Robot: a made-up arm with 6 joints. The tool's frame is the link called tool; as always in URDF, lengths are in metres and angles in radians. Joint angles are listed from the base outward. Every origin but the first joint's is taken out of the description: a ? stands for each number. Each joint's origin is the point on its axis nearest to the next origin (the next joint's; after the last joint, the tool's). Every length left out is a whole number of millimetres.
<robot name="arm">
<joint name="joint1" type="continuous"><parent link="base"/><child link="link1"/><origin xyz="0.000 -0.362 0.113" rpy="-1.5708 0.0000 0.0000"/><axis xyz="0 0 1"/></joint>
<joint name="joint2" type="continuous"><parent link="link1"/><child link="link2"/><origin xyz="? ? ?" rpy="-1.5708 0.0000 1.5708"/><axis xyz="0 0 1"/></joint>
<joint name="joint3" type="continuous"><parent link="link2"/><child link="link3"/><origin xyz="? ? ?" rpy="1.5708 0.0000 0.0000"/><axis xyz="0 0 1"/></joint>
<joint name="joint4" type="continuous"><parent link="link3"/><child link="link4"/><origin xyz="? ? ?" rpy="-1.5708 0.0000 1.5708"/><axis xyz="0 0 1"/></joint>
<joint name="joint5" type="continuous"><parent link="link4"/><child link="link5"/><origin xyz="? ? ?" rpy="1.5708 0.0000 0.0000"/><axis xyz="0 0 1"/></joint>
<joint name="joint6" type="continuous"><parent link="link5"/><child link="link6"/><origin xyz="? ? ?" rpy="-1.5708 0.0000 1.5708"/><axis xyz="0 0 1"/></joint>
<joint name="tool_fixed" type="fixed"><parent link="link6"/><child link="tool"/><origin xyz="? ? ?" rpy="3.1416 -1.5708 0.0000"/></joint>
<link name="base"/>
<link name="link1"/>
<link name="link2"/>
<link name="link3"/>
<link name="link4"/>
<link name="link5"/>
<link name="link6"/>
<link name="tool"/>
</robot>
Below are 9 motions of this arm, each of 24 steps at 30 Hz.
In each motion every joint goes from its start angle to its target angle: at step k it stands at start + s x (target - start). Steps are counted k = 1, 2, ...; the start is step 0. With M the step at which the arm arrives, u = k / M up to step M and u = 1 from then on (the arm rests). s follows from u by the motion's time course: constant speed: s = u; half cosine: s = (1 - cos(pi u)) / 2; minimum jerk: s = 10 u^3 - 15 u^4 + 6 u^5.
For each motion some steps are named. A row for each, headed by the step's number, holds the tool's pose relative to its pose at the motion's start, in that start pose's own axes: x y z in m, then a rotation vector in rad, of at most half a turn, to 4 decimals.
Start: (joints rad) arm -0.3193 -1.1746 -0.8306 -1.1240 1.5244 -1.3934
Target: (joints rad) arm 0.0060 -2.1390 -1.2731 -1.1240 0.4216 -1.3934
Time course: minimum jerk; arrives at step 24
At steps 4, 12, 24:
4: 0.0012 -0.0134 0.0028 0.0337 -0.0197 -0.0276
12: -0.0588 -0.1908 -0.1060 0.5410 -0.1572 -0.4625
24: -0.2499 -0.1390 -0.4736 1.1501 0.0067 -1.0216

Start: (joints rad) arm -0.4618 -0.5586 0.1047 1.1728 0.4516 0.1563
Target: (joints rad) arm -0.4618 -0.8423 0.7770 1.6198 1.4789 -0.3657
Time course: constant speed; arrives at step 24
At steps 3, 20, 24:
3: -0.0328 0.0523 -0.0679 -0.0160 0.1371 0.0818
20: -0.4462 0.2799 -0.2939 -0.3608 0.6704 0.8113
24: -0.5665 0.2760 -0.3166 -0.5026 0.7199 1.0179

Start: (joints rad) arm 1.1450 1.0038 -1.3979 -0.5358 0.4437 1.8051
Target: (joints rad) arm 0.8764 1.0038 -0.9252 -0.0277 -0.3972 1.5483
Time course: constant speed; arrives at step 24
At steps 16, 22, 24:
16: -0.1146 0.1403 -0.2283 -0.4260 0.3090 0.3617
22: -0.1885 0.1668 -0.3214 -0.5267 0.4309 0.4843
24: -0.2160 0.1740 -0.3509 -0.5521 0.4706 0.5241

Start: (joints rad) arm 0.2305 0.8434 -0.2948 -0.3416 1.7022 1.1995
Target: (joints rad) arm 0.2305 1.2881 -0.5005 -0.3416 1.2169 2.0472
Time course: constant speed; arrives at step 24
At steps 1, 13, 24:
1: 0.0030 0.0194 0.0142 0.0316 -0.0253 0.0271
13: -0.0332 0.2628 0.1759 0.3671 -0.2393 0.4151
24: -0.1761 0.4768 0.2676 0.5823 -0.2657 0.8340

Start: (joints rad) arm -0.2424 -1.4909 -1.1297 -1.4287 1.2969 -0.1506
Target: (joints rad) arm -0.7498 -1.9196 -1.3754 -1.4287 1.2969 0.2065
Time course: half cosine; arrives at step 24
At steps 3, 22, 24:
3: 0.0070 0.0099 -0.0171 0.0238 0.0207 0.0149
22: 0.0095 0.2389 -0.4295 0.6344 0.5858 0.1663
24: 0.0070 0.2423 -0.4360 0.6454 0.5962 0.1650

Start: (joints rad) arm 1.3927 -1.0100 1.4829 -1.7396 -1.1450 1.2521
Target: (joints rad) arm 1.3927 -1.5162 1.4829 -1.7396 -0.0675 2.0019
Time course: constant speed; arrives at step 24
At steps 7, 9, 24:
7: -0.0740 -0.1245 -0.1889 0.3387 0.1498 -0.3033
9: -0.1075 -0.1494 -0.2446 0.4292 0.1879 -0.3951
24: -0.4923 -0.1779 -0.5952 0.9527 0.3943 -1.1666

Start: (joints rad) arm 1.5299 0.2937 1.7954 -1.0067 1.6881 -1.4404
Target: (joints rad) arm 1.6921 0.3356 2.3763 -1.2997 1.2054 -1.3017
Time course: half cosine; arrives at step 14
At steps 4, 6, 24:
4: -0.0177 -0.0286 -0.0804 0.0998 0.1126 -0.0420
6: -0.0493 -0.0569 -0.1701 0.1943 0.2408 -0.0971
24: -0.2424 -0.1296 -0.4306 0.3864 0.6726 -0.3217

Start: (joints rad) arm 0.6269 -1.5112 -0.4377 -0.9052 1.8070 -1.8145
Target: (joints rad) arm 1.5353 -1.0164 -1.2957 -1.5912 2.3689 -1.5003
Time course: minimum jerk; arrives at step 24
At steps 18, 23, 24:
18: -0.2897 -0.1591 -0.0284 0.8751 -0.4446 -0.5950
23: -0.3327 -0.1622 -0.0166 0.9037 -0.5017 -0.6466
24: -0.3330 -0.1622 -0.0165 0.9039 -0.5021 -0.6469

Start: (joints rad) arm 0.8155 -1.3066 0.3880 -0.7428 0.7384 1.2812
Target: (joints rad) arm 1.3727 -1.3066 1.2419 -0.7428 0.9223 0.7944
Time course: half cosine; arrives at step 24
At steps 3, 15, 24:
3: -0.0045 -0.0331 0.0118 -0.0204 -0.0141 -0.0467
15: -0.3211 -0.5141 0.1247 -0.3015 -0.0213 -0.8960
24: -0.5759 -0.6230 0.1132 -0.3762 0.1376 -1.2932

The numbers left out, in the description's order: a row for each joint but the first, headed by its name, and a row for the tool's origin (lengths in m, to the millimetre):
joint2: -0.001 0.057 0.000
joint3: 0.014 0.207 0.000
joint4: -0.042 0.213 0.000
joint5: -0.079 -0.185 0.000
joint6: -0.650 0.001 0.000
tool: -0.065 0.080 0.000

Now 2 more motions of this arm.
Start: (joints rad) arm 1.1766 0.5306 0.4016 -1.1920 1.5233 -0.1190
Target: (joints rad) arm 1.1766 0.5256 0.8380 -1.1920 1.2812 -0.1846
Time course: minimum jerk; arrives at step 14
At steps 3, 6, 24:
3: -0.0027 -0.0177 0.0024 -0.0063 -0.0019 -0.0284
6: -0.0199 -0.0926 0.0139 -0.0386 -0.0085 -0.1502
24: -0.0845 -0.2388 0.0457 -0.1353 -0.0127 -0.4042

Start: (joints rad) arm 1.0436 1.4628 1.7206 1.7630 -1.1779 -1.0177
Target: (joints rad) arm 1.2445 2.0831 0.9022 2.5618 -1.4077 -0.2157
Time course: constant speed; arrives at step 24
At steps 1, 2, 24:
1: -0.0075 0.0257 0.0143 0.0275 -0.0256 0.0188
2: -0.0157 0.0523 0.0272 0.0556 -0.0492 0.0401
24: -0.3993 0.6416 -0.0156 0.8074 0.1435 0.7392

